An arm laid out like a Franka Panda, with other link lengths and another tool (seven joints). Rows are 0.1 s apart.
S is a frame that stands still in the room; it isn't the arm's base.
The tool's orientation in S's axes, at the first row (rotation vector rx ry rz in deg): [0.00, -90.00, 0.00]
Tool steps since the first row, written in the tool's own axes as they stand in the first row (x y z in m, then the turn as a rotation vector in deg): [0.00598, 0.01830, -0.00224, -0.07, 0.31, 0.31]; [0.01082, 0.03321, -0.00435, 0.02, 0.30, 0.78]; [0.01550, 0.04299, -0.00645, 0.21, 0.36, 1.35]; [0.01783, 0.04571, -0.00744, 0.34, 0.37, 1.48]
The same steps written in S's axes. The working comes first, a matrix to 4 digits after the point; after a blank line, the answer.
The tool's axes in the first row as the columns of a matrix, in S's axes (used below as rounded here):
[0.0000, 0.0000, -1.0000]
[0.0000, 1.0000, 0.0000]
[1.0000, 0.0000, 0.0000]

[0.00224, 0.01830, 0.00598, -0.31, 0.31, -0.07]; [0.00435, 0.03321, 0.01082, -0.78, 0.30, 0.02]; [0.00645, 0.04299, 0.01550, -1.35, 0.36, 0.21]; [0.00744, 0.04571, 0.01783, -1.48, 0.37, 0.34]
